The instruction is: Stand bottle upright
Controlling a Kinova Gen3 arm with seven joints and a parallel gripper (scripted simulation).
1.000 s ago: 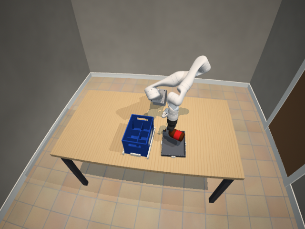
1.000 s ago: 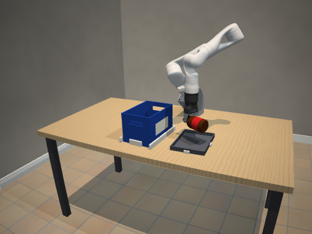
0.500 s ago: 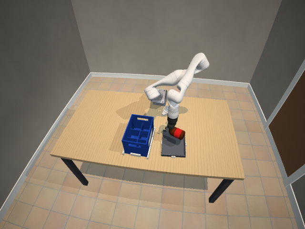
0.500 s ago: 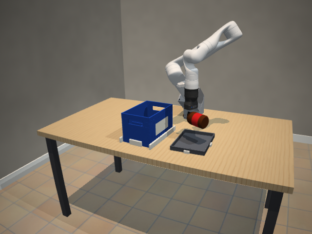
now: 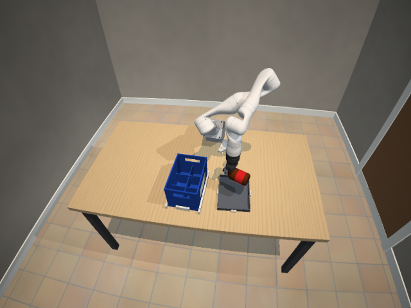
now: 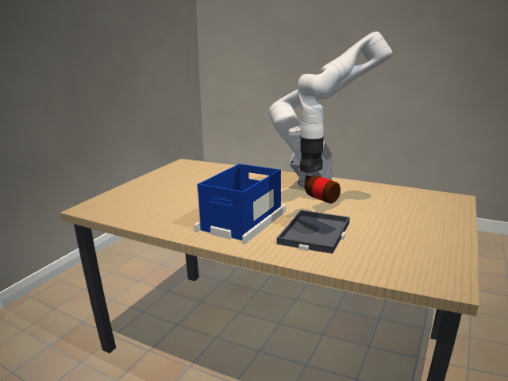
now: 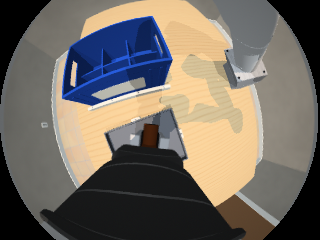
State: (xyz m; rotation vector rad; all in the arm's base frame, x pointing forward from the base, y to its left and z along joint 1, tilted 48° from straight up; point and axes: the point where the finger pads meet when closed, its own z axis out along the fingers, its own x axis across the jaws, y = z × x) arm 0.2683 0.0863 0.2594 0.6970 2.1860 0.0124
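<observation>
Now: the brown bottle 40 mm ahead of my hand, 40 mm to the left of it and 10 mm below it. The rest, counted from my hand: blue crate (30 mm behind, 230 mm to the right, 90 mm below); dark grey tray (50 mm ahead, 40 mm to the left, 160 mm below).
</observation>
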